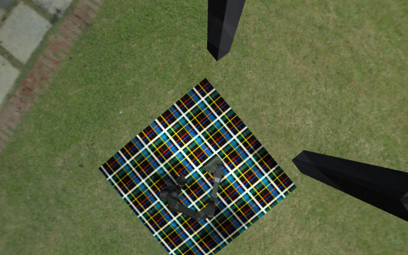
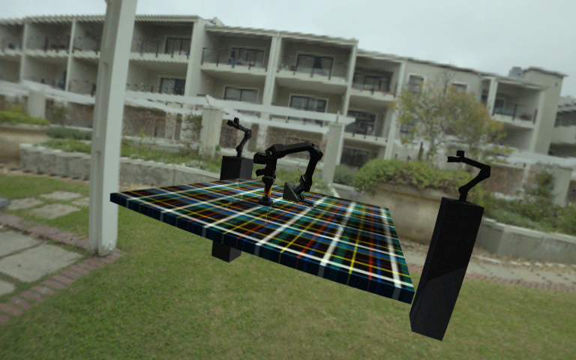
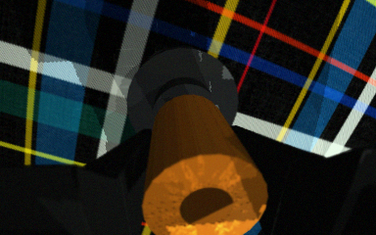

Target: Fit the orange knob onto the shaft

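My gripper tip is 20 mm below the orange knob. Also, from my gripper tip: round dark pedestal (40 mm below).
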